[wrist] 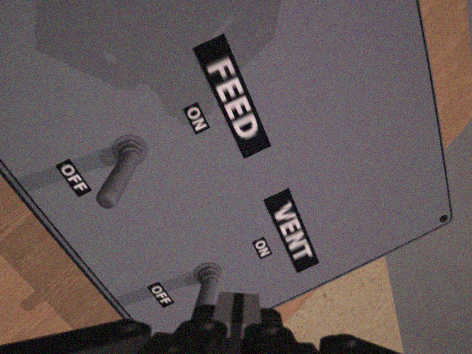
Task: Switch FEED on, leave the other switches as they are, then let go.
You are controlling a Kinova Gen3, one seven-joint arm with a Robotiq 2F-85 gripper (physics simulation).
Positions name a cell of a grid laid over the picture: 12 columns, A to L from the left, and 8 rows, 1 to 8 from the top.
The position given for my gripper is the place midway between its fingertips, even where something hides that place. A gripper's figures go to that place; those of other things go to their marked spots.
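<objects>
My gripper (G8), 0.17 m from the lens. Grey switch panel (H4), 0.31 m from the lens.
</objects>
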